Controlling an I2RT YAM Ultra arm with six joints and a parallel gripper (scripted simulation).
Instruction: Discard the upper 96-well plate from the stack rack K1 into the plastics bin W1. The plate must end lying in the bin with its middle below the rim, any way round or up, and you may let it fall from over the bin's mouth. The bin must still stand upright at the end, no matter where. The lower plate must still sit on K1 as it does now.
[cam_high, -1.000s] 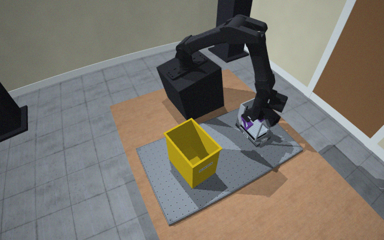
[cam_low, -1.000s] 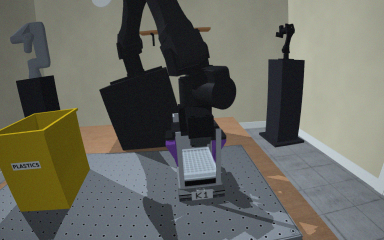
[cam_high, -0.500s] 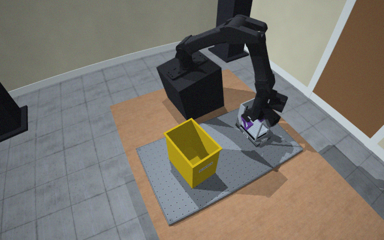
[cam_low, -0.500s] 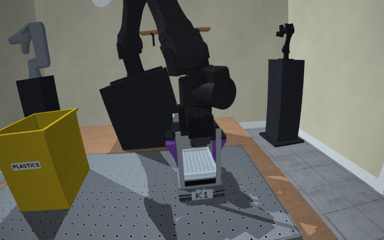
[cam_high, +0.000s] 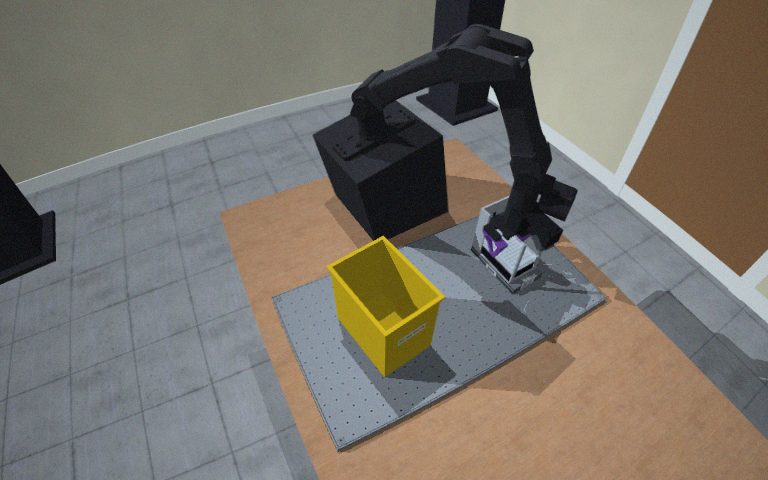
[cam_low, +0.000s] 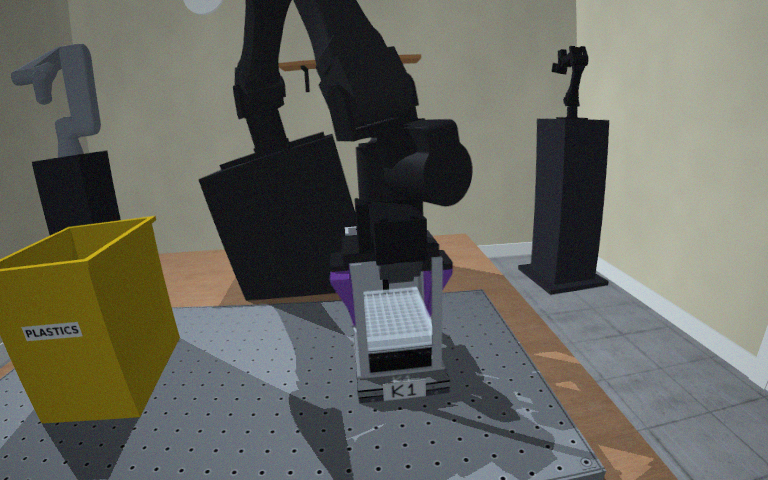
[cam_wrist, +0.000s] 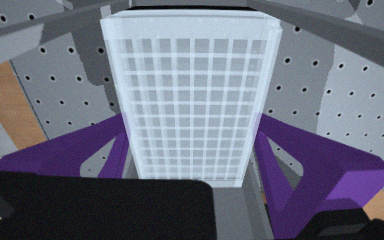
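My hand is 20 mm above the black plate. The rest, counted from my hand: yellow plastics bin W1: 350 mm to the right, 40 mm above, 10 mm ahead.
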